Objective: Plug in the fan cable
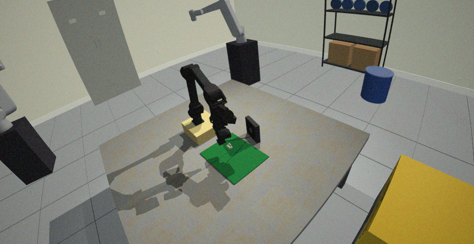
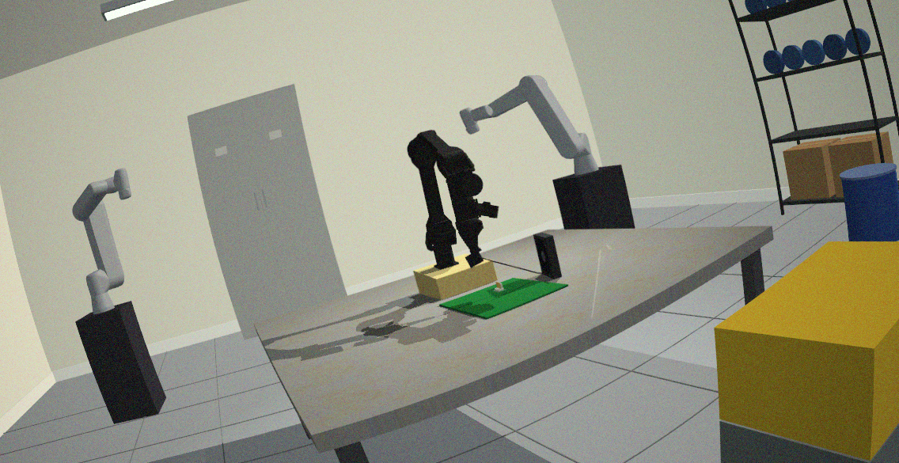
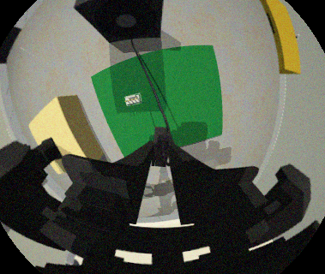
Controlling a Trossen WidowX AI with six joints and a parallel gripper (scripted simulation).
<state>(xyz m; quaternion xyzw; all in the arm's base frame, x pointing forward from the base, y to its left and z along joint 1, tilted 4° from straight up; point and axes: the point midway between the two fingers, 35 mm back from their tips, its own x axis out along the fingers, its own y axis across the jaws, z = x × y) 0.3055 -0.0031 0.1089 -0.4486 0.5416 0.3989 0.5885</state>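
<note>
Right now the green board is 2 cm ahead of my gripper tip, 3 cm to the left of it and 14 cm below it. Round my gripper tip: black fan: 2 cm behind, 20 cm to the left, 7 cm below; then dark plug: 1 cm to the right, 1 cm below; then four-pin fan header: 5 cm behind, 6 cm to the left, 12 cm below.
</note>
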